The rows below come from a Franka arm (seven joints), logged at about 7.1 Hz.
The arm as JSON. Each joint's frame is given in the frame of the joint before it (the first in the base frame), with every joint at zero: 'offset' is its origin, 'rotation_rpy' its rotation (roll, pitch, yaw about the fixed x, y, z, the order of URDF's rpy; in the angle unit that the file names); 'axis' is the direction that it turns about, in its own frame. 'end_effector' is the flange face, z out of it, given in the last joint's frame.
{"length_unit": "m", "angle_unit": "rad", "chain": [
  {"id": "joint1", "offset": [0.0, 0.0, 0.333], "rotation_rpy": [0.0, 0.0, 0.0], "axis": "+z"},
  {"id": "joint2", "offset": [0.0, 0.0, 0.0], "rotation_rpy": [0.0, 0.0, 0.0], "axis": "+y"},
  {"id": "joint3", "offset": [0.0, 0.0, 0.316], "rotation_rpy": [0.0, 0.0, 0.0], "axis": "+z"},
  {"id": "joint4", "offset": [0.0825, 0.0, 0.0], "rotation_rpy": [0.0, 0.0, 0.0], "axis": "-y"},
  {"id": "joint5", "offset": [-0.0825, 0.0, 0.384], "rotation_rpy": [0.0, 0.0, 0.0], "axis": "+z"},
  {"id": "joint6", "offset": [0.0, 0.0, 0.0], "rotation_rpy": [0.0, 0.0, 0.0], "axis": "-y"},
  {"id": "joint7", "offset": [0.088, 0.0, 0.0], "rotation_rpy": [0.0, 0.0, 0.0], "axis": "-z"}
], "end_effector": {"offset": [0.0, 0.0, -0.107], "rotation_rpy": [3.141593, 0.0, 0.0]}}
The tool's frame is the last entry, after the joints.
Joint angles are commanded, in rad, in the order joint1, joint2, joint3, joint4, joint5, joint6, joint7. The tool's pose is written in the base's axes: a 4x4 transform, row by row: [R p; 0 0 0 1], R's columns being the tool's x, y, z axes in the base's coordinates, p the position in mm. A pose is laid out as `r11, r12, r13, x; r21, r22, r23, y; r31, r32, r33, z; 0, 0, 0, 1`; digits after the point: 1 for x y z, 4 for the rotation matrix.
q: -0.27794, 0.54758, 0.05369, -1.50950, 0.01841, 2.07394, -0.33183
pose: 0.9955, 0.0911, 0.0272, 684.1; 0.0900, -0.9952, 0.0388, -161.1; 0.0306, -0.0362, -0.9989, 348.3; 0, 0, 0, 1
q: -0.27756, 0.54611, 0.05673, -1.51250, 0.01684, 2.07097, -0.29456
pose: 0.9981, 0.0577, 0.0228, 683.6; 0.0568, -0.9976, 0.0401, -158.9; 0.0251, -0.0387, -0.9989, 347.7; 0, 0, 0, 1
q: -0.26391, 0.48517, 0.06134, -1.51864, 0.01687, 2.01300, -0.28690
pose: 0.9973, 0.0703, 0.0189, 677.2; 0.0695, -0.9967, 0.0408, -144.5; 0.0217, -0.0394, -0.9990, 382.2; 0, 0, 0, 1
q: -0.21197, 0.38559, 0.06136, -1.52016, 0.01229, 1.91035, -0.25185
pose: 0.9956, 0.0927, 0.0106, 665.2; 0.0923, -0.9952, 0.0334, -105.6; 0.0136, -0.0323, -0.9994, 440.3; 0, 0, 0, 1
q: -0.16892, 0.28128, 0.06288, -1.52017, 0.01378, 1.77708, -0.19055
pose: 0.9967, 0.0788, -0.0203, 641.0; 0.0795, -0.9963, 0.0333, -71.5; -0.0176, -0.0348, -0.9992, 497.4; 0, 0, 0, 1
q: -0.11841, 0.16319, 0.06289, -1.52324, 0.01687, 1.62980, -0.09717
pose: 0.9978, 0.0387, -0.0547, 604.4; 0.0404, -0.9987, 0.0302, -34.7; -0.0534, -0.0323, -0.9980, 557.4; 0, 0, 0, 1
